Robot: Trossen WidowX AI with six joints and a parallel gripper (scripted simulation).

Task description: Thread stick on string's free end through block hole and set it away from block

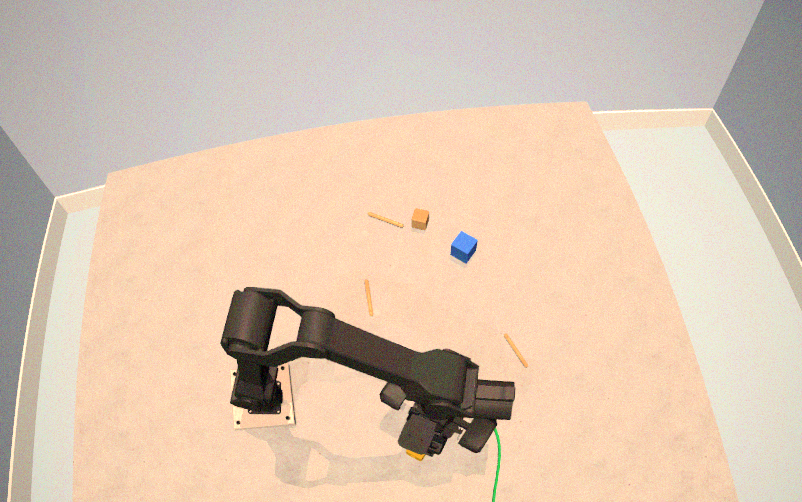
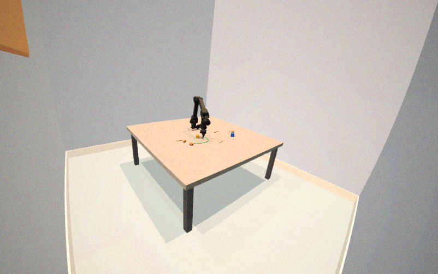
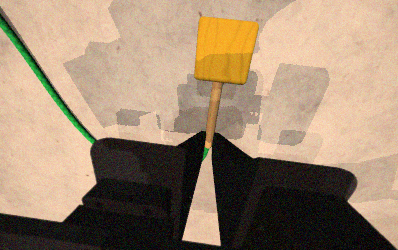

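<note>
My gripper tip is 3 cm past the yellow wooden block and 5 cm to the left of it. From my gripper tip the other things lie so: round wooden button: 10 cm ahead, 19 cm to the right, 1 cm below; then blue cube: 8 cm ahead, 34 cm to the left, 1 cm above; then orange wedge-like piece: 2 cm ahead, 22 cm to the right.
</note>
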